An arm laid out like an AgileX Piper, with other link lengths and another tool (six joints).
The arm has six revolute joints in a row. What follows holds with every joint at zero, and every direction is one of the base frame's. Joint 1 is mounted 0.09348 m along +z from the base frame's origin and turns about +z. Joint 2 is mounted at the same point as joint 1 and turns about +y. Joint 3 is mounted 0.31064 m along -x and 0.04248 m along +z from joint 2 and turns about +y. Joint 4 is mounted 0.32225 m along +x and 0.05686 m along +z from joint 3 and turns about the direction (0.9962, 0, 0.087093). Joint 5 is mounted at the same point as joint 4 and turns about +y. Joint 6 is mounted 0.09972 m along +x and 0.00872 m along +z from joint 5 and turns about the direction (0.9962, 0, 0.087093). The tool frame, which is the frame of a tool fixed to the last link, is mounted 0.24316 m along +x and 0.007 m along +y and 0.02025 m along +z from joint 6; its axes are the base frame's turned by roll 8.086, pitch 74.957 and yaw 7.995 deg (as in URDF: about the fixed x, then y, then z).
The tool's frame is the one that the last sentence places.
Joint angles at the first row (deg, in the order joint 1, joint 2, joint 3, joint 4, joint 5, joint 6):
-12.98 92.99 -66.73 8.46 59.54 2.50
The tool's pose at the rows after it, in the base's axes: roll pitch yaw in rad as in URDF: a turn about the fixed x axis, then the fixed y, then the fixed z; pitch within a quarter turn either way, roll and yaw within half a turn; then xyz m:
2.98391, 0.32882, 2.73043, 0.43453, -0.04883, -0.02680
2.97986, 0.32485, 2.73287, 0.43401, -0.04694, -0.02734
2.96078, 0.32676, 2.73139, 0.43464, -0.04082, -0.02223
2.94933, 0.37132, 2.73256, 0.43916, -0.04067, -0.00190
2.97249, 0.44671, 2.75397, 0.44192, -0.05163, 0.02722
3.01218, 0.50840, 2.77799, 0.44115, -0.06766, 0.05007
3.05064, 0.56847, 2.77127, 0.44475, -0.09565, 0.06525
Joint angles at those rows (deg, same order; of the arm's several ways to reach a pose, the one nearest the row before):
-12.94 93.24 -66.73 8.38 58.47 2.50
-12.94 93.33 -66.73 8.71 58.61 2.18
-12.94 92.73 -66.73 9.87 59.00 1.53
-12.94 90.07 -66.73 10.09 59.10 1.17
-12.94 86.04 -66.73 8.11 59.10 1.02
-13.31 82.85 -66.73 5.58 59.10 0.87
-15.11 81.19 -66.73 3.28 57.56 0.88

